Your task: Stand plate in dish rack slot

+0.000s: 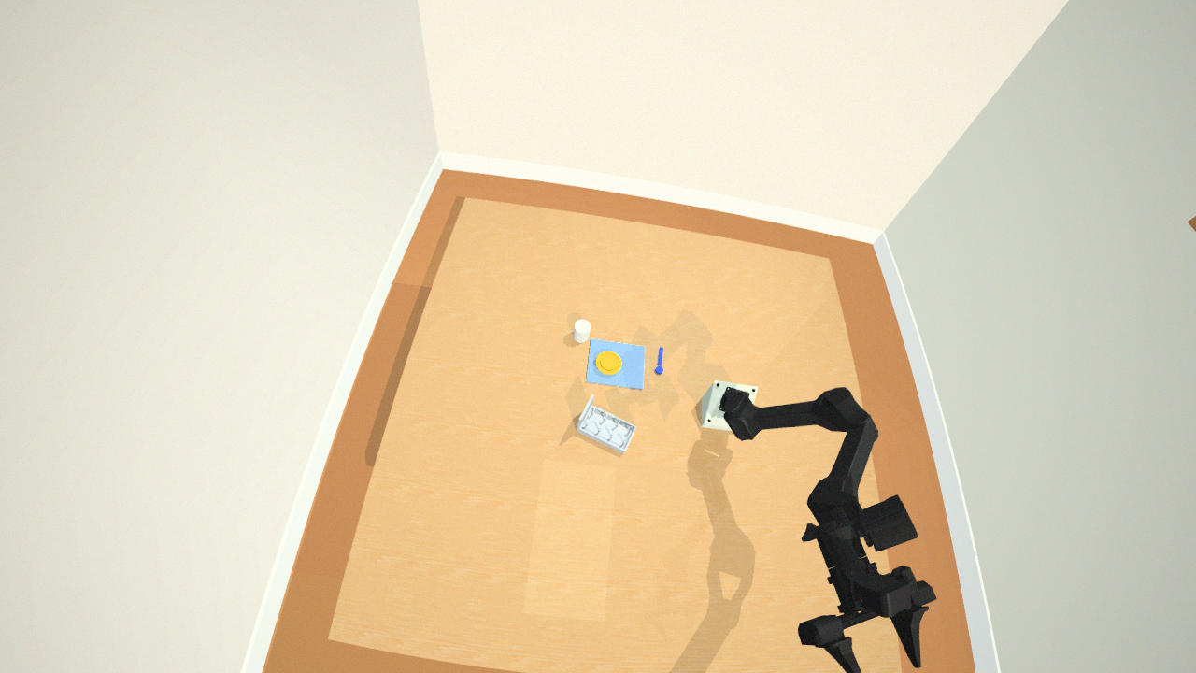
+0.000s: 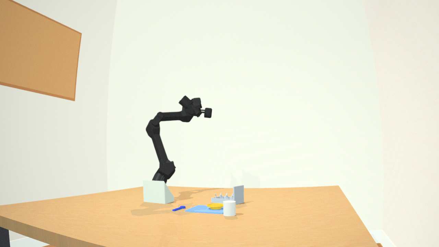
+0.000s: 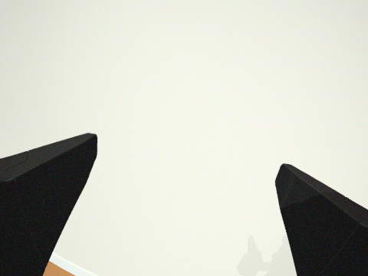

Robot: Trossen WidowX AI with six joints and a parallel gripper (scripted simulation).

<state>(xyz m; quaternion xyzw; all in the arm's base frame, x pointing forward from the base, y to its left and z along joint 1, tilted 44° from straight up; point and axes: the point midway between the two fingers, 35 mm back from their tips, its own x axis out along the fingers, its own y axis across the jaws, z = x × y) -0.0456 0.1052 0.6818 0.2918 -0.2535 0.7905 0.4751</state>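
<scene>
My gripper tip is now 420 mm short of the yellow plate, 630 mm to the left of it and 480 mm above it. From my gripper tip the other things lie so: grey dish rack 390 mm ahead, 450 mm to the right, 470 mm below; blue utensil 290 mm ahead, 680 mm to the right, 490 mm below; white cup 510 mm ahead, 700 mm to the right, 470 mm below.
</scene>
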